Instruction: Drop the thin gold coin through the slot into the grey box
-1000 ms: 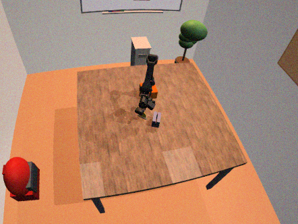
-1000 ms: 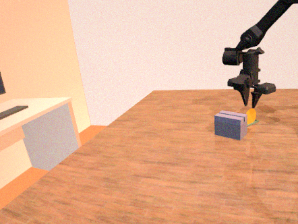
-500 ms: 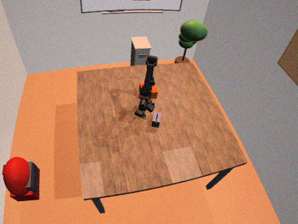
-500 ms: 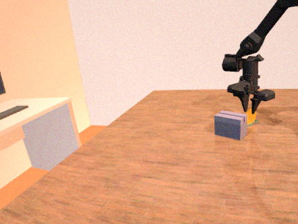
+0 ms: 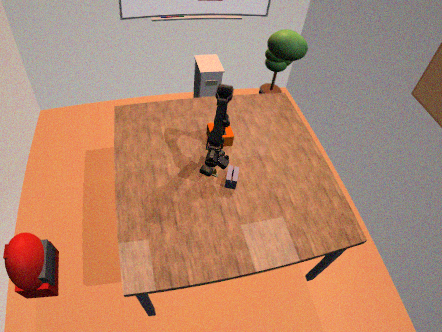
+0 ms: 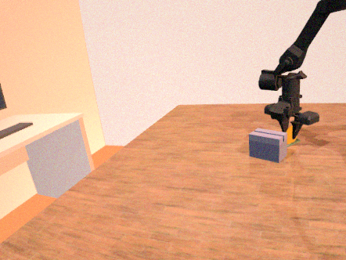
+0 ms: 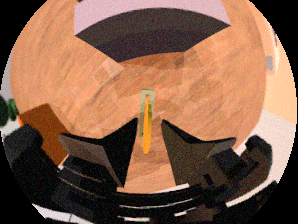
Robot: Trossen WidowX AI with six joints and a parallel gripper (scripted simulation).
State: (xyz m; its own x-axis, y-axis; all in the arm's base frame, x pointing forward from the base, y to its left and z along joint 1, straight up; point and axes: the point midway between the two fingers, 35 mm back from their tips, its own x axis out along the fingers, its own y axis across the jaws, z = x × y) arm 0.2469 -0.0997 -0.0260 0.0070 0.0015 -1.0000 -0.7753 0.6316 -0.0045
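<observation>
Now: the gold coin 10 mm above my gripper tip.
</observation>
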